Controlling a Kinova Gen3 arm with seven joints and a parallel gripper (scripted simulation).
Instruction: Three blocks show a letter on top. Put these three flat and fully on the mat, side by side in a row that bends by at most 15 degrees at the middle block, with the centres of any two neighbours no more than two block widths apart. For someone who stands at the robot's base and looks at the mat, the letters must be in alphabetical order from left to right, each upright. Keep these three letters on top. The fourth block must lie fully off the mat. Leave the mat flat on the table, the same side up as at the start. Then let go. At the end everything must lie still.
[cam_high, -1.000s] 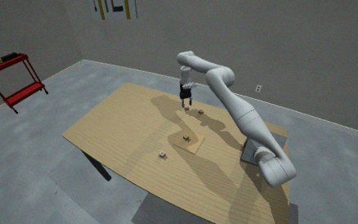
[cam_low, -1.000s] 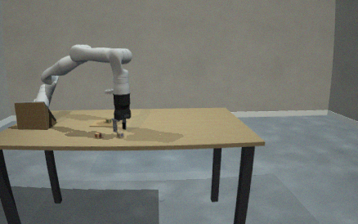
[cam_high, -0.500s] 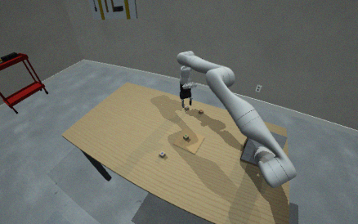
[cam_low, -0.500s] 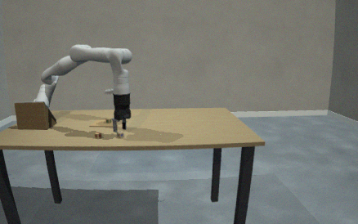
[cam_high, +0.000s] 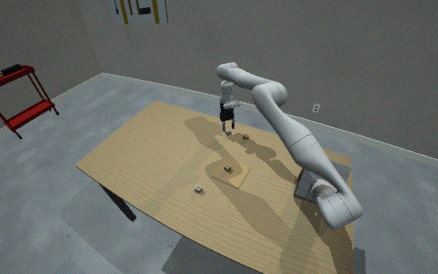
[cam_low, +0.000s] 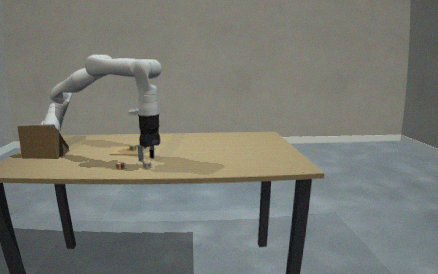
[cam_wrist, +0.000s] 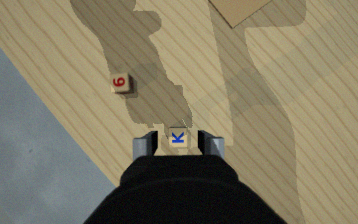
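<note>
Now: the blue K block 40 mm below my hand. The rest, counted from my hand: reddish block (110 mm behind, 40 mm below, 10 mm to the right); tan mat (250 mm to the left, 130 mm behind, 50 mm below); green P block (250 mm to the left, 100 mm behind, 30 mm below).
</note>
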